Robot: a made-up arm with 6 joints. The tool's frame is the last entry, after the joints. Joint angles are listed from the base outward. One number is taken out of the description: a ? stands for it. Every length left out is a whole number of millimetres.
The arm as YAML. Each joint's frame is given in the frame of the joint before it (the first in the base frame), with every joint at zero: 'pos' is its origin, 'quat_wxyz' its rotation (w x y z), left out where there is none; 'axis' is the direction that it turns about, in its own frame. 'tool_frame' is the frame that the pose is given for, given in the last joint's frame.
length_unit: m
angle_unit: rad
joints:
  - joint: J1
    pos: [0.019, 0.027, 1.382]
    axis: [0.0, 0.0, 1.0]
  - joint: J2
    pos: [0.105, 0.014, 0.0]
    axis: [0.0, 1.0, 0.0]
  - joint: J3
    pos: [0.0, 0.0, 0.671]
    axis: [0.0, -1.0, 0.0]
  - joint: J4
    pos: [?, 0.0, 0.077]
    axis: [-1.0, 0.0, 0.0]
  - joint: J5
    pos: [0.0, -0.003, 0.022]
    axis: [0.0, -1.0, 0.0]
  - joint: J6
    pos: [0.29, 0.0, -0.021]
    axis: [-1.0, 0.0, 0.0]
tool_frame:
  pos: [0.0, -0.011, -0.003]
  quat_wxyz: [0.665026, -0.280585, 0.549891, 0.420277]
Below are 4 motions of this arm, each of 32 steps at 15 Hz.
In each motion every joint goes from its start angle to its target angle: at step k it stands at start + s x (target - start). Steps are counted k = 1, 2, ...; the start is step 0. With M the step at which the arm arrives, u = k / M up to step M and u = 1 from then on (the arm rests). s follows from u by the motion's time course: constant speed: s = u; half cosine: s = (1 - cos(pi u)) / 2; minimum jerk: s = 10 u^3 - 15 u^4 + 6 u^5.
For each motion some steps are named. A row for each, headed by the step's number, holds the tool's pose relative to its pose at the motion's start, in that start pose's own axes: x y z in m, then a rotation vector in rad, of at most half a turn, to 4 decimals.
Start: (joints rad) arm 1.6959 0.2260 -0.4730 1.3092 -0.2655 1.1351
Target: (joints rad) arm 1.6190 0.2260 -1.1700 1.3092 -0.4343 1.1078
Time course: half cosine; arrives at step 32
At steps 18, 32:
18: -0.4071 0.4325 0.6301 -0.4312 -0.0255 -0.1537
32: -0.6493 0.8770 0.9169 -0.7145 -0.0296 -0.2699

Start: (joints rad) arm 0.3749 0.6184 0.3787 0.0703 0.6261 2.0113
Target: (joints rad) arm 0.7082 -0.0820 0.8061 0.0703 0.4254 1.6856
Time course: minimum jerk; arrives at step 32
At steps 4, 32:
4: -0.0027 -0.0319 -0.0280 0.0159 -0.0056 0.0020
32: 0.1834 -0.7775 -2.4118 0.9725 -0.4861 0.1175

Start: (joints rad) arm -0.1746 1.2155 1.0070 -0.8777 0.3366 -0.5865
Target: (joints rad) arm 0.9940 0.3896 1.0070 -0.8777 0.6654 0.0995
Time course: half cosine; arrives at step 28
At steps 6, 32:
6: 0.3519 0.2066 0.1212 -0.1017 0.0868 0.0754
32: 1.3616 2.9606 0.4731 -0.7893 0.0906 0.6494

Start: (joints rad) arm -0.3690 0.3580 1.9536 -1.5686 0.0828 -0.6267
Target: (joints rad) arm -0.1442 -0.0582 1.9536 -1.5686 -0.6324 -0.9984
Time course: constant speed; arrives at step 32
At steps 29, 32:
29: 0.7685 0.5042 0.4491 0.3258 -0.0306 0.7827
32: 0.8223 0.5833 0.4960 0.3636 -0.0190 0.8500

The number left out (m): 1.787
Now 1 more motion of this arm.
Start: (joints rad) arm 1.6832 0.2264 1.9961 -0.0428 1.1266 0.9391
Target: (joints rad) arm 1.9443 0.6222 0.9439 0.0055 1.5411 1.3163
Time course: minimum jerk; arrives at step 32
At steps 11, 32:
11: 0.1809 0.6204 -0.1802 -0.1208 0.1671 0.1430
32: -0.6672 2.3655 -1.1917 -0.6890 0.5289 0.6049

